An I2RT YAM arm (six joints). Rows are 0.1 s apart.
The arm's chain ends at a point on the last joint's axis. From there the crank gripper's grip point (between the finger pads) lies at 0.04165 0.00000 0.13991 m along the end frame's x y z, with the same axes.
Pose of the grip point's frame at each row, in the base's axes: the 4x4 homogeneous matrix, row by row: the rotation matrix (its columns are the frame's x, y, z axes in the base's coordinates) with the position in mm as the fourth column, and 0 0 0 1 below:
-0.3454, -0.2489, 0.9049, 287.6; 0.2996, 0.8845, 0.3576, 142.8; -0.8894, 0.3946, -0.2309, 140.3; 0, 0, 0, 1
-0.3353, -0.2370, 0.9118, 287.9; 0.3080, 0.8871, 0.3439, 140.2; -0.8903, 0.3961, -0.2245, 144.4; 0, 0, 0, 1
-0.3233, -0.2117, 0.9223, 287.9; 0.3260, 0.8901, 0.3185, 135.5; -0.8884, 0.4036, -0.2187, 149.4; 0, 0, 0, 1
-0.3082, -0.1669, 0.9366, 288.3; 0.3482, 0.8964, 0.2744, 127.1; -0.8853, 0.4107, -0.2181, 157.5; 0, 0, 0, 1
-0.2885, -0.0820, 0.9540, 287.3; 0.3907, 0.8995, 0.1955, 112.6; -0.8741, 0.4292, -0.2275, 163.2; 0, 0, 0, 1
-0.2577, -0.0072, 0.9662, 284.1; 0.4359, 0.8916, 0.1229, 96.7; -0.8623, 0.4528, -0.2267, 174.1; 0, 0, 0, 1
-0.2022, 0.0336, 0.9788, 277.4; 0.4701, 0.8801, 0.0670, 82.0; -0.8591, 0.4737, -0.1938, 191.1; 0, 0, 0, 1
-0.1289, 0.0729, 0.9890, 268.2; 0.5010, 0.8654, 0.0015, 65.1; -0.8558, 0.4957, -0.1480, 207.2; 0, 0, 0, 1
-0.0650, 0.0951, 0.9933, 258.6; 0.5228, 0.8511, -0.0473, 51.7; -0.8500, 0.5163, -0.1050, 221.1; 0, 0, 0, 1
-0.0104, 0.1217, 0.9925, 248.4; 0.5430, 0.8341, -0.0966, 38.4; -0.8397, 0.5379, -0.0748, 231.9; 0, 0, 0, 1
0.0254, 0.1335, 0.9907, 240.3; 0.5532, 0.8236, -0.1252, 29.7; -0.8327, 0.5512, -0.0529, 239.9; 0, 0, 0, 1
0.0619, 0.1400, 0.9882, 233.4; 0.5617, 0.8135, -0.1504, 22.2; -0.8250, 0.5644, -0.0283, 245.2; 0, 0, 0, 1
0.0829, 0.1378, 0.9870, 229.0; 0.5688, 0.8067, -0.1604, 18.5; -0.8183, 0.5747, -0.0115, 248.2; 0, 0, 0, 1
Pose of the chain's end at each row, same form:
-0.3454, -0.2489, 0.9049, 175.4; 0.2996, 0.8845, 0.3576, 80.3; -0.8894, 0.3946, -0.2309, 209.6; 0, 0, 0, 1
-0.3353, -0.2370, 0.9118, 174.3; 0.3080, 0.8871, 0.3439, 79.3; -0.8903, 0.3961, -0.2245, 212.9; 0, 0, 0, 1
-0.3233, -0.2117, 0.9223, 172.3; 0.3260, 0.8901, 0.3185, 77.4; -0.8884, 0.4036, -0.2187, 217.0; 0, 0, 0, 1
-0.3082, -0.1669, 0.9366, 170.1; 0.3482, 0.8964, 0.2744, 74.2; -0.8853, 0.4107, -0.2181, 224.9; 0, 0, 0, 1
-0.2885, -0.0820, 0.9540, 165.8; 0.3907, 0.8995, 0.1955, 69.0; -0.8741, 0.4292, -0.2275, 231.4; 0, 0, 0, 1
-0.2577, -0.0072, 0.9662, 159.7; 0.4359, 0.8916, 0.1229, 61.3; -0.8623, 0.4528, -0.2267, 241.7; 0, 0, 0, 1
-0.2022, 0.0336, 0.9788, 148.9; 0.4701, 0.8801, 0.0670, 53.0; -0.8591, 0.4737, -0.1938, 254.0; 0, 0, 0, 1
-0.1289, 0.0729, 0.9890, 135.2; 0.5010, 0.8654, 0.0015, 44.0; -0.8558, 0.4957, -0.1480, 263.6; 0, 0, 0, 1
-0.0650, 0.0951, 0.9933, 122.3; 0.5228, 0.8511, -0.0473, 36.5; -0.8500, 0.5163, -0.1050, 271.2; 0, 0, 0, 1
-0.0104, 0.1217, 0.9925, 110.0; 0.5430, 0.8341, -0.0966, 29.3; -0.8397, 0.5379, -0.0748, 277.3; 0, 0, 0, 1
0.0254, 0.1335, 0.9907, 100.6; 0.5532, 0.8236, -0.1252, 24.2; -0.8327, 0.5512, -0.0529, 282.0; 0, 0, 0, 1
0.0619, 0.1400, 0.9882, 92.6; 0.5617, 0.8135, -0.1504, 19.8; -0.8250, 0.5644, -0.0283, 283.5; 0, 0, 0, 1
0.0829, 0.1378, 0.9870, 87.5; 0.5688, 0.8067, -0.1604, 17.3; -0.8183, 0.5747, -0.0115, 283.9; 0, 0, 0, 1

